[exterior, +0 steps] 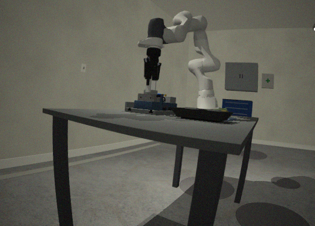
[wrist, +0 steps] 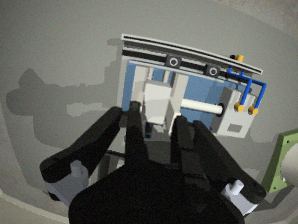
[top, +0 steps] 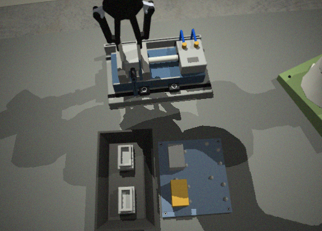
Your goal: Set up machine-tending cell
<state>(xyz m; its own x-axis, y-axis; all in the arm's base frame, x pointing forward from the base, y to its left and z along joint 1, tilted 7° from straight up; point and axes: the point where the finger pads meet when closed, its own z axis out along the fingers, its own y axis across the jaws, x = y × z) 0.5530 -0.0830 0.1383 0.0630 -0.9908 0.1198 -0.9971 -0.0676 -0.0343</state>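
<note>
Right now my hand is 60 mm above the fixed jaw and 30 mm short of it. From my hand the other things lie so: work stop 50 mm to the left, 50 mm below; moving jaw 60 mm below, 40 mm behind; vise 100 mm below, 70 mm behind.
</note>
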